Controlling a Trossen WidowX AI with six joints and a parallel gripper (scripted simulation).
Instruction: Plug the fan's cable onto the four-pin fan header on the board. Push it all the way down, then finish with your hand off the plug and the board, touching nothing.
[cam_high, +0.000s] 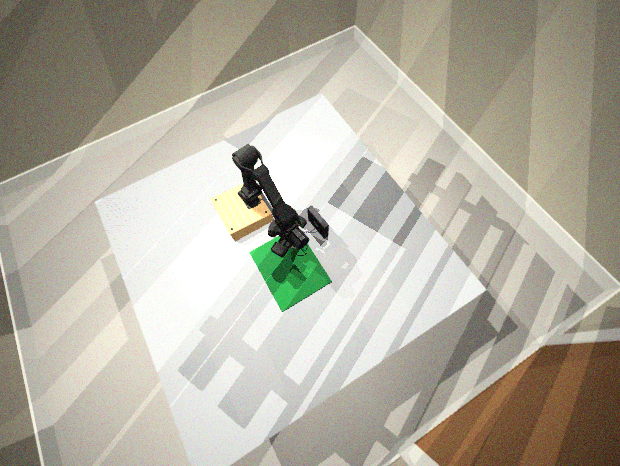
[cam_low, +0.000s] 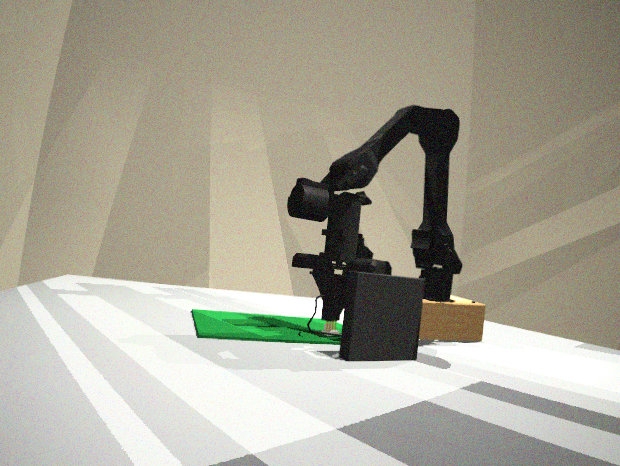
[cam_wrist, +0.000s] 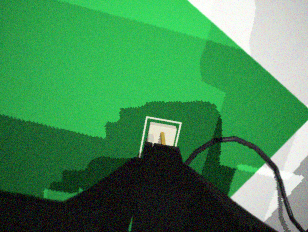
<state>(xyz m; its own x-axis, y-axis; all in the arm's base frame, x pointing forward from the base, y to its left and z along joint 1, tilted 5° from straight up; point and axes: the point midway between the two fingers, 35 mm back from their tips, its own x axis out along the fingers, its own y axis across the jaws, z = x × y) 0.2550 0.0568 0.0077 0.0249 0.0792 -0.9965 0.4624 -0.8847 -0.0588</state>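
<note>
My gripper tip is 1 cm below the black fan cable plug and 1 cm short of it. Also, from my gripper tip: square fan: 14 cm to the left, 2 cm above, 1 cm behind; green board: 8 cm ahead, 6 cm to the right, 5 cm below; four-pin header: 4 cm below.
</note>
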